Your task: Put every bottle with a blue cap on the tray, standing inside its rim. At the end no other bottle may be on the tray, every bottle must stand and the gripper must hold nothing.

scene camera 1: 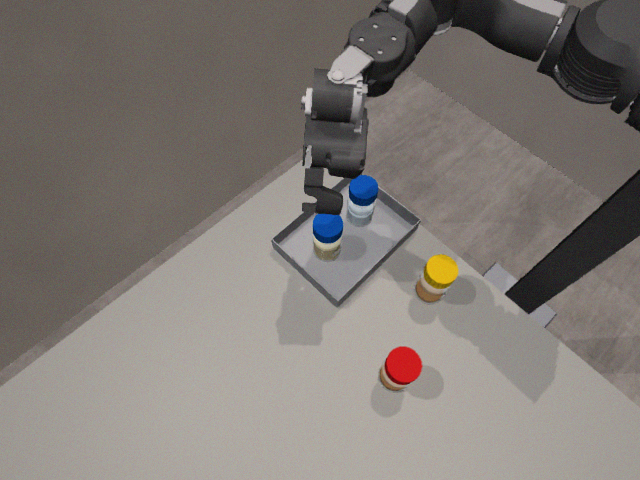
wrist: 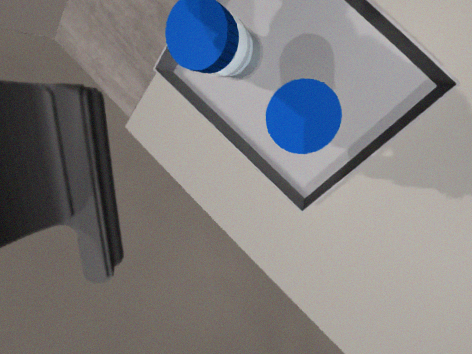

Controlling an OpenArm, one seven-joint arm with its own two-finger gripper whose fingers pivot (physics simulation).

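Note:
A blue-capped bottle with pale yellow contents (scene camera 1: 327,235) (wrist: 304,116) stands inside the rim of the grey tray (scene camera 1: 338,300) (wrist: 230,137), toward its left corner in the scene view. A second blue-capped bottle with clear, whitish contents (scene camera 1: 362,198) (wrist: 202,35) stands inside the rim near the tray's top corner. My gripper (scene camera 1: 316,204) is open and empty, above the tray's upper-left edge and apart from both bottles. One finger shows at the left of the wrist view. A yellow-capped bottle (scene camera 1: 437,277) and a red-capped bottle (scene camera 1: 402,366) stand on the table, outside the tray.
The pale table (scene camera 1: 180,361) (wrist: 360,280) carries the tray near its top corner. The table's edge runs close behind the tray, with floor beyond it. A black post (scene camera 1: 573,248) rises beyond the table's right edge. The arm reaches in from the top right.

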